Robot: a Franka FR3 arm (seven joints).
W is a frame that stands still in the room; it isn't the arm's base.
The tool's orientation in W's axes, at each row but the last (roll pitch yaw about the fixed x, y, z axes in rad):
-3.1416 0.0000 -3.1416
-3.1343 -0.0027 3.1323
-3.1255 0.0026 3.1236
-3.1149 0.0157 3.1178
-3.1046 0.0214 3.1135
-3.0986 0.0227 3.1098
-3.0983 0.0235 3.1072
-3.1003 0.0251 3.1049
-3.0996 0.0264 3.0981
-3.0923 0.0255 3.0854
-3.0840 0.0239 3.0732
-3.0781 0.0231 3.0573
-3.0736 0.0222 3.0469
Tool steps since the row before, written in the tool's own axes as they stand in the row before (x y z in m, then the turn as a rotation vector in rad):
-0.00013 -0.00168 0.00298 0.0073 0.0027 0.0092
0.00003 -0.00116 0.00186 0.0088 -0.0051 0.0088
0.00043 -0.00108 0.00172 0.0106 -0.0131 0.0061
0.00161 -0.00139 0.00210 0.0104 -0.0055 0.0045
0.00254 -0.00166 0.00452 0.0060 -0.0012 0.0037
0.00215 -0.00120 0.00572 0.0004 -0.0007 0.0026
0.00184 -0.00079 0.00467 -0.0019 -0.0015 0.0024
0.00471 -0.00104 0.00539 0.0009 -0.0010 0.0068
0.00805 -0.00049 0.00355 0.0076 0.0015 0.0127
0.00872 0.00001 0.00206 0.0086 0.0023 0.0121
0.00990 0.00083 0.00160 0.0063 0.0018 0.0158
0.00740 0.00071 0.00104 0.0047 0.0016 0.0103
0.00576 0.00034 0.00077 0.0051 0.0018 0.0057
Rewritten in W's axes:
0.00013 -0.00168 -0.00298 -0.0073 0.0027 -0.0092
-0.00005 -0.00117 -0.00185 -0.0089 -0.0051 -0.0087
-0.00045 -0.00110 -0.00170 -0.0108 -0.0130 -0.0059
-0.00161 -0.00141 -0.00209 -0.0105 -0.0054 -0.0045
-0.00249 -0.00176 -0.00451 -0.0060 -0.0012 -0.0038
-0.00207 -0.00138 -0.00571 -0.0004 -0.0008 -0.0026
-0.00176 -0.00093 -0.00467 0.0019 -0.0017 -0.0023
-0.00462 -0.00109 -0.00546 -0.0008 -0.0013 -0.0068
-0.00797 -0.00029 -0.00374 -0.0072 0.0013 -0.0129
-0.00866 0.00040 -0.00228 -0.0082 0.0022 -0.0124
-0.00978 0.00141 -0.00188 -0.0058 0.0013 -0.0160
-0.00729 0.00126 -0.00125 -0.0044 0.0013 -0.0105
-0.00569 0.00083 -0.00092 -0.0048 0.0019 -0.0059

